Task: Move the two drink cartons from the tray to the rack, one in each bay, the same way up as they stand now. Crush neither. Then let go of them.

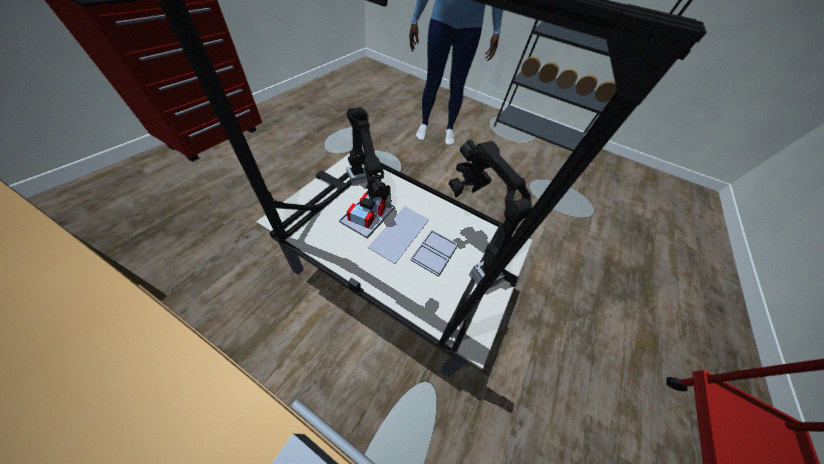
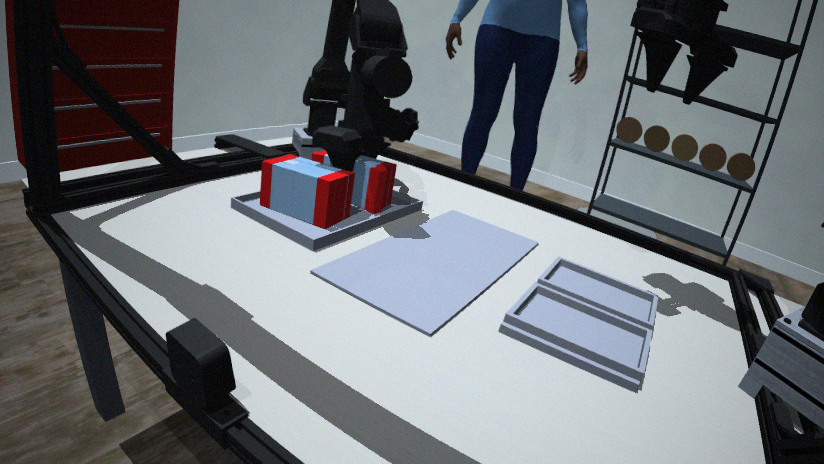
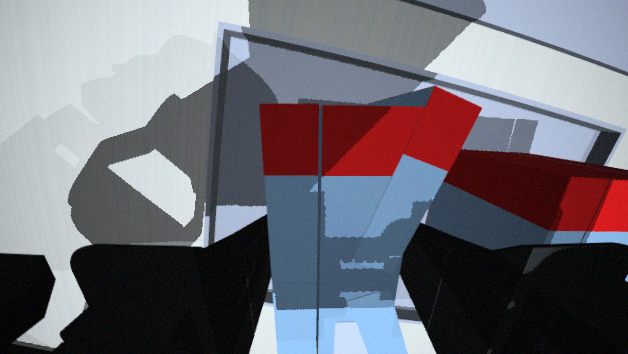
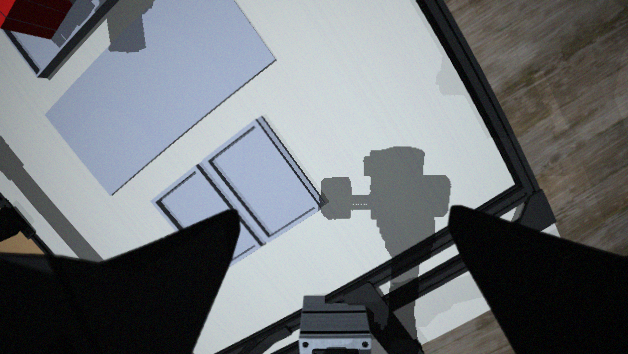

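Seen in the pictures: left gripper, fingertip midpoint: [image 1: 373,205] [image 2: 353,186] [image 3: 331,216]; right gripper, fingertip midpoint: [image 1: 464,194] [image 2: 669,98] [image 4: 343,218]; left arm's base, link origin: [image 1: 357,170].
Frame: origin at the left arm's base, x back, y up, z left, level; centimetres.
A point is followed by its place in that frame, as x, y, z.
Observation:
Two light-blue drink cartons with red ends lie in the grey tray [image 1: 364,229] {-38.2, -4.9, -10.0} [image 2: 313,239] {-43.3, -4.0, -10.8} [image 3: 239,158] {-24.6, -5.0, 5.9} at the left of the table. The front carton [image 1: 359,214] {-33.6, 2.0, -10.7} [image 2: 301,189] {-34.9, -0.5, -10.9} [image 3: 467,189] {-32.7, -2.2, -4.4} lies free. My left gripper [image 1: 370,201] {-26.4, -2.8, -0.4} [image 2: 341,152] [image 3: 331,216] {-26.4, -2.8, -0.4} is low over the rear carton [image 1: 379,205] {-31.4, 2.0, 0.9} [image 2: 375,184] {-32.7, -0.3, 0.8} [image 3: 334,197] {-28.2, 1.8, 2.1}, its fingers open on either side of it, not pressing it. My right gripper [image 1: 458,186] {-55.2, 21.8, 31.9} [image 4: 343,218] {-55.2, 21.8, 31.9} is wide open and empty, high above the table near the two-bay rack [image 1: 434,251] {-64.4, -3.6, 16.5} [image 2: 571,341] {-69.1, -3.6, 8.5} [image 4: 220,184] {-60.9, -4.6, 15.5}, whose bays hold nothing.
A flat grey mat [image 1: 398,234] {-47.4, -5.2, 4.9} [image 2: 429,267] {-49.7, -5.2, 2.4} [image 4: 190,70] {-44.7, -5.1, 13.1} lies between tray and rack. Black frame posts [image 1: 235,138] {-30.2, 49.2, -47.3} stand at the table's corners. A person [image 1: 452,69] [image 2: 521,92] stands behind the table, a shelf unit [image 1: 511,83] to the right.

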